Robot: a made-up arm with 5 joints.
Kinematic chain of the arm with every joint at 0, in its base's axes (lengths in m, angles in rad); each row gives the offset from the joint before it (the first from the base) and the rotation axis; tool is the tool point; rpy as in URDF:
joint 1: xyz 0.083 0 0.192 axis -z
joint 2: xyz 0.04 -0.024 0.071 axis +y
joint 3: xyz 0.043 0 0.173 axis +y
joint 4: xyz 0.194 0 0.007 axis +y
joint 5: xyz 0.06 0.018 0 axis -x
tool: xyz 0 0 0 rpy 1.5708 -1.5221 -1.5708
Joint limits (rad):
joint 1: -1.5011..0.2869
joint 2: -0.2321..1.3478
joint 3: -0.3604..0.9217
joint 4: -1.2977..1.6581
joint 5: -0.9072..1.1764
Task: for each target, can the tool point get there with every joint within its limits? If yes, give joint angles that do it. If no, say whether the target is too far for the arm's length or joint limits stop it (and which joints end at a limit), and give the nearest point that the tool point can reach.
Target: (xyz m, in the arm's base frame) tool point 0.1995 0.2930 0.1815
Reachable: yes | joints -1.2112 0.5695 0.3260 0.3532 -0.6037
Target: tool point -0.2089 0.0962 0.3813
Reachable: no: joint limits stop it (at a limit: joint 1, joint 2, joint 3, joint 4) | nearest point 0.0997 0.1533 0.2804 | short by 0.330 m
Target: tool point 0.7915 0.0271 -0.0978
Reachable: no: too far | nearest point 0.4685 0.0147 0.0765 | short by 0.367 m
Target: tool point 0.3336 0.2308 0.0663
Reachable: yes | joints -0.7619 1.2056 -0.2022 0.3412 0.5356
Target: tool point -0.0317 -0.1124 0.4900
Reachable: no: joint limits stop it (at a limit: joint 1, joint 2, joint 3, joint 4) | nearest point 0.2542 -0.0568 0.6124 | short by 0.316 m
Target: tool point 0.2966 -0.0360 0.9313
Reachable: no: too far | nearest point 0.2821 -0.0336 0.6153 | short by 0.316 m
